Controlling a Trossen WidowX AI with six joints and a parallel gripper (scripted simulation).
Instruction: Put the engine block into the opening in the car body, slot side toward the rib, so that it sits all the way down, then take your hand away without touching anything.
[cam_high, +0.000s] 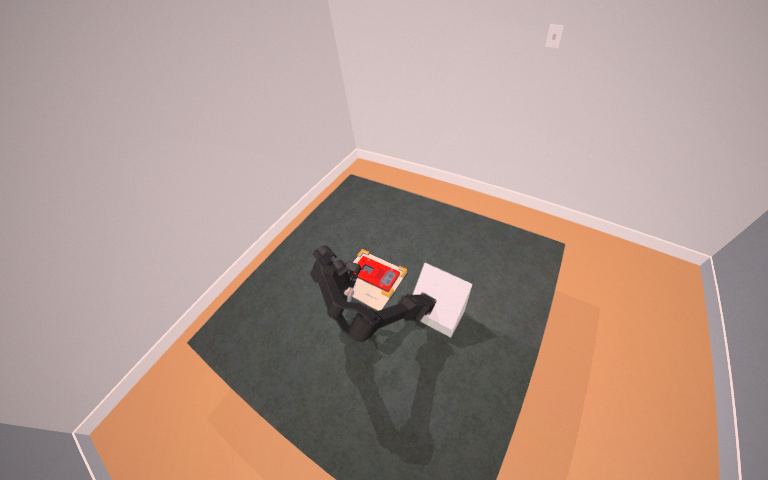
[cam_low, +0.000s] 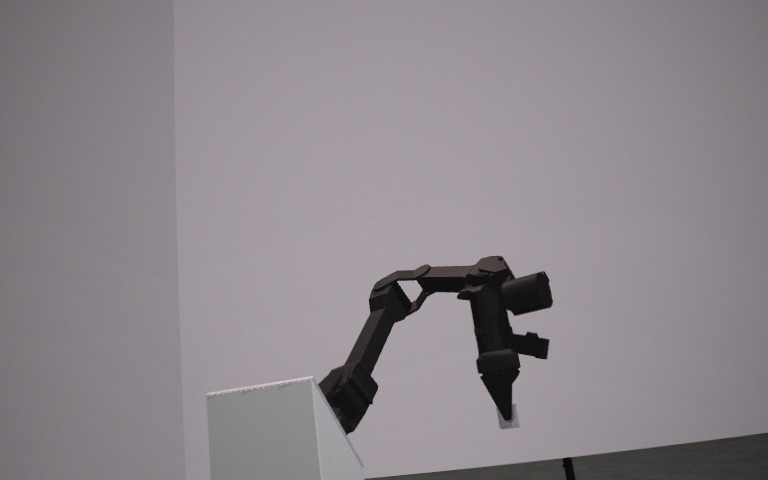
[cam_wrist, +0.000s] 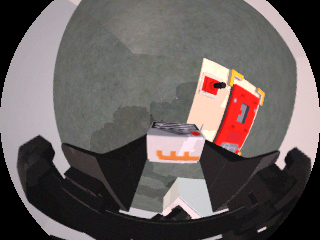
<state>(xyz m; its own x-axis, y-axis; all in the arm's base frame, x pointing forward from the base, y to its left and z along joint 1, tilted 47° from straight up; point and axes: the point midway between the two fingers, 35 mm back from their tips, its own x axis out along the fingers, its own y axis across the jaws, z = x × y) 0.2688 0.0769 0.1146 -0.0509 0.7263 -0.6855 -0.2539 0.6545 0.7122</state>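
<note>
The engine block is right at my gripper tip.
</note>
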